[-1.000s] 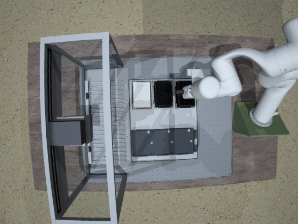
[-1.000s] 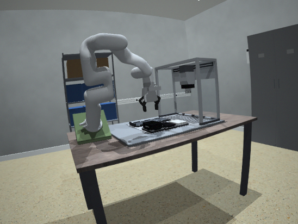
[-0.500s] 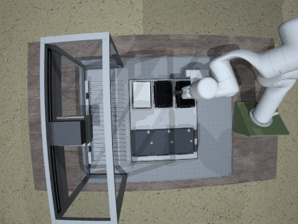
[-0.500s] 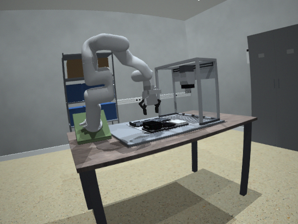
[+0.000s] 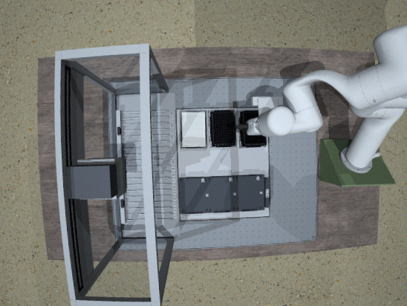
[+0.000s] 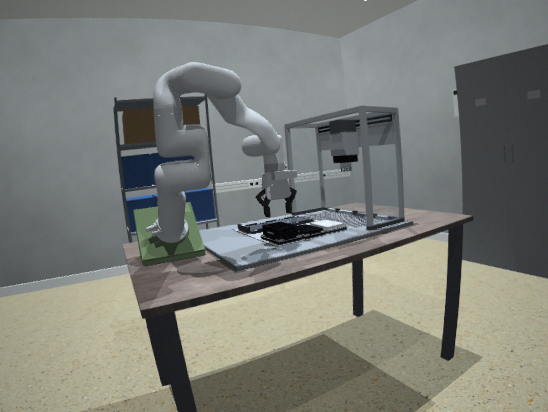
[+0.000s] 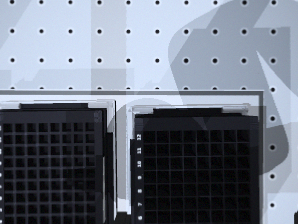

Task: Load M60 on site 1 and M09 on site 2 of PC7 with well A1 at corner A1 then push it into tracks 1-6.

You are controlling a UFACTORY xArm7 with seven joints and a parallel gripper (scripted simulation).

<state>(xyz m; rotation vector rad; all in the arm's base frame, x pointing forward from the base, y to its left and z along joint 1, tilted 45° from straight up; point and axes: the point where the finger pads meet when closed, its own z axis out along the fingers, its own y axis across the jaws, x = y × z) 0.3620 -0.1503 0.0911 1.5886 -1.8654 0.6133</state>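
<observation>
My hand is 7 cm above the black deep-well block M09. The rest, counted from my hand: pale 384-well plate M60 (22 cm ahead, 3 cm to the right, 8 cm below); nest S1 (10 cm below); nest S3 (22 cm ahead, 3 cm to the right, 10 cm below).
</observation>
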